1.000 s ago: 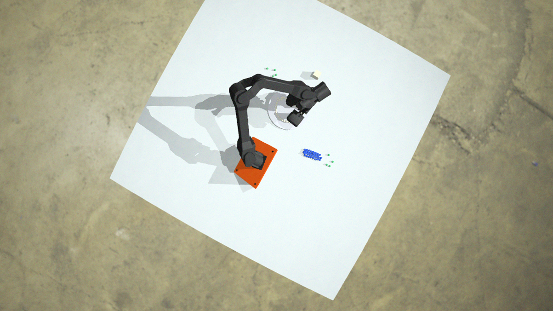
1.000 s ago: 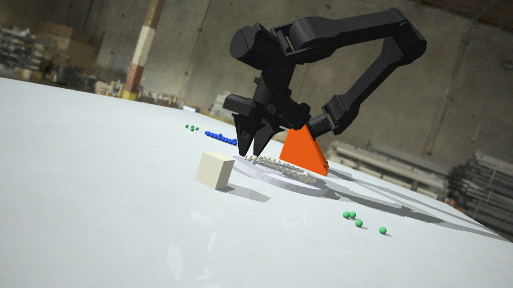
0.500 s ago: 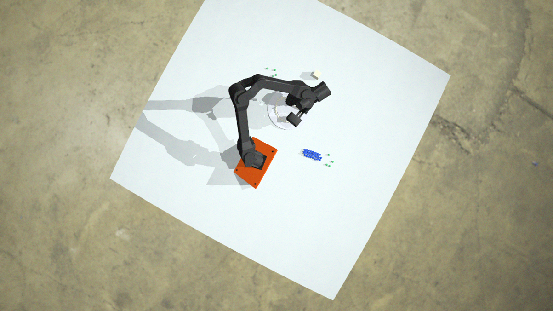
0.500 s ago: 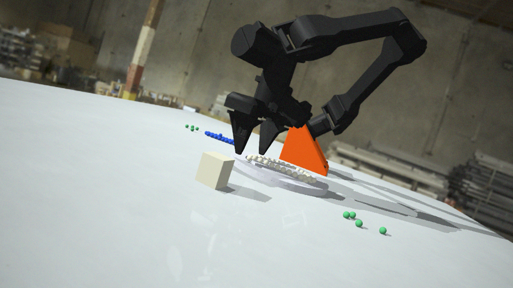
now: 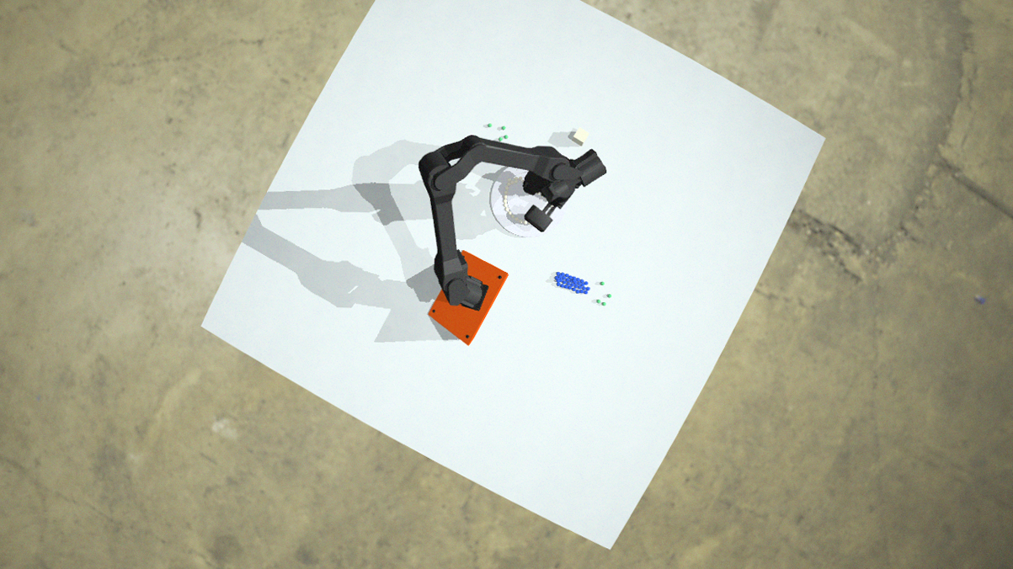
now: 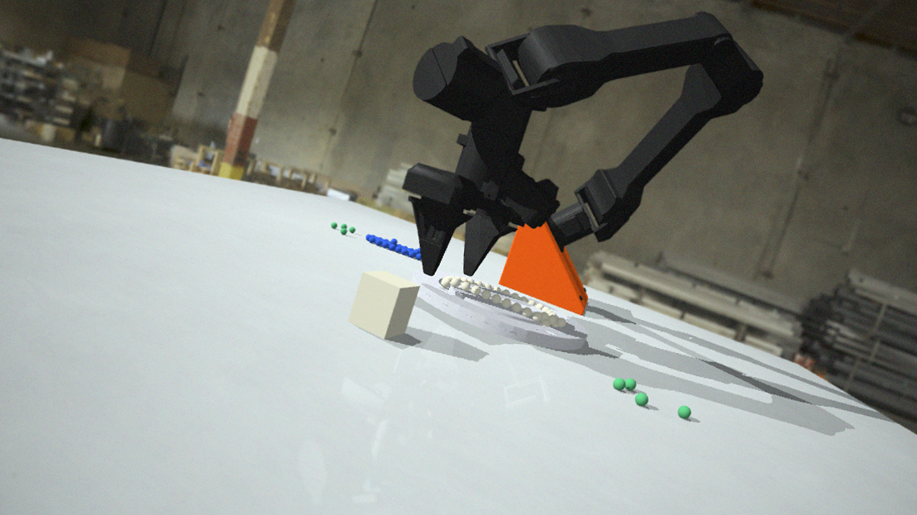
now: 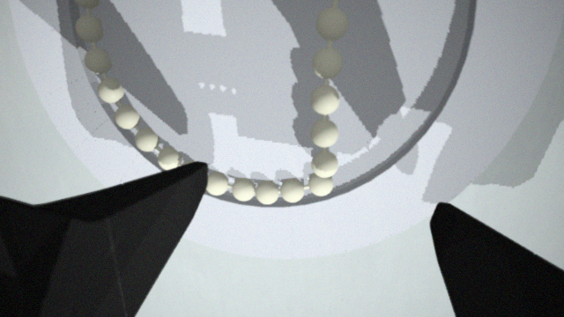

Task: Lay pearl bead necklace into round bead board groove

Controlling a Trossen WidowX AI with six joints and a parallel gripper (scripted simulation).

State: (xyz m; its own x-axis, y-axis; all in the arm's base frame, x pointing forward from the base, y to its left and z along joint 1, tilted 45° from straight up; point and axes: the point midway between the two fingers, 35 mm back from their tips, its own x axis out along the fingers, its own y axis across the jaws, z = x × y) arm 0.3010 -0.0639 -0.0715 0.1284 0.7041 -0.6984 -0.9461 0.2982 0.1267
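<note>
Right now the round bead board is 1 cm behind my gripper tip, 6 cm to the left of it and 1 cm below it. From my gripper tip the other things lie so: cream cube: 19 cm ahead, 1 cm to the right.
</note>
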